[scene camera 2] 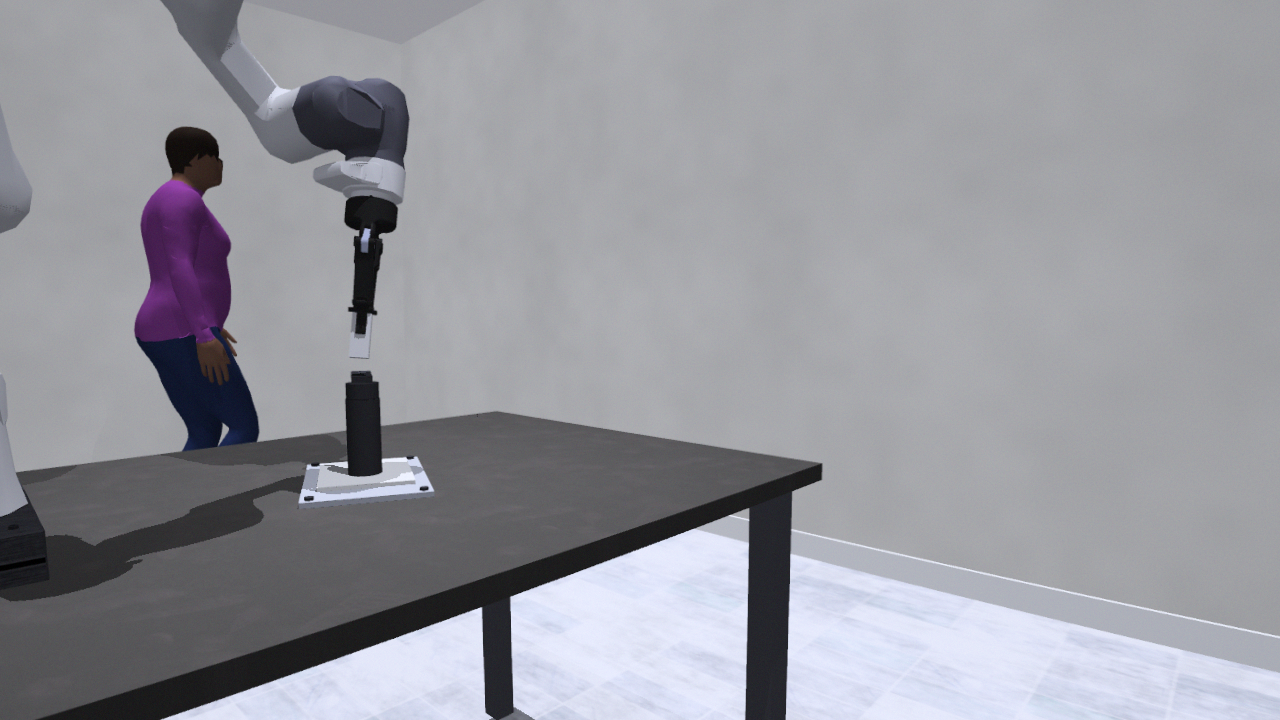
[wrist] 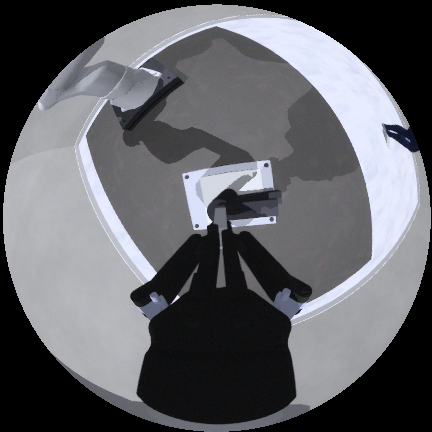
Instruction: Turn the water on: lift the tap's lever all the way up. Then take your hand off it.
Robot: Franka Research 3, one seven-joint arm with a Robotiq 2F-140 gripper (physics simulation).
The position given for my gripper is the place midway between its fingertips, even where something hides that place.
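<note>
You can see my gripper [scene camera 2: 359, 357], and the wrist view has the gripper too [wrist: 220, 215]. There's also a dark lever [scene camera 2: 362, 386], and you get that lever [wrist: 256, 208] from the wrist as well.
</note>
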